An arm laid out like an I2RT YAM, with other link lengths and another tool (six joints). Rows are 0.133 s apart.
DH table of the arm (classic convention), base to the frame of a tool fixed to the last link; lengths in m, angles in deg. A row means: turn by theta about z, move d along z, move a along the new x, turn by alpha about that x. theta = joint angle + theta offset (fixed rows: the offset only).
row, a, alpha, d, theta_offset
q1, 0.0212, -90, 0.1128, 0
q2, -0.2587, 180, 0, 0
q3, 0.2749, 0, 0, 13.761
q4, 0.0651, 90, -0.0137, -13.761
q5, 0, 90, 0.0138, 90
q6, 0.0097, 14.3, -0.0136, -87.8
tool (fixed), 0, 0, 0.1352, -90
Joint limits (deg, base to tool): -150..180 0..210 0..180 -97..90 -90..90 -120..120
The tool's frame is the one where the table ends.
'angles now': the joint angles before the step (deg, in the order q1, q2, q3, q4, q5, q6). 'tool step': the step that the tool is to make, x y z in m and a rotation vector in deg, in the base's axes. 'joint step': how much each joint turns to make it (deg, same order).
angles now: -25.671, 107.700, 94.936, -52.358, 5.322, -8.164
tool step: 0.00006, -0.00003, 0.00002, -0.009, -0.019, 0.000
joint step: 0.000, 0.001, 0.000, 0.022, 0.000, 0.000
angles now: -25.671, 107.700, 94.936, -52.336, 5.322, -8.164
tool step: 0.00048, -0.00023, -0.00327, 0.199, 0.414, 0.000
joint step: 0.000, 0.437, 0.000, -0.022, 0.000, 0.000
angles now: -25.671, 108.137, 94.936, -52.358, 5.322, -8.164
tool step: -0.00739, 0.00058, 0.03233, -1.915, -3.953, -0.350
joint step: -0.349, -4.392, 0.000, 0.000, 0.001, 0.001
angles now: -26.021, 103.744, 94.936, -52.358, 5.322, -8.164
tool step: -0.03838, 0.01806, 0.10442, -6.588, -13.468, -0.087
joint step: -0.088, -14.994, 0.000, -0.002, 0.000, 0.000
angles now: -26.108, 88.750, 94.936, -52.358, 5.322, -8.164
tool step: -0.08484, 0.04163, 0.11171, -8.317, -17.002, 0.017
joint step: 0.001, -19.605, 0.002, -0.679, -0.021, 0.001
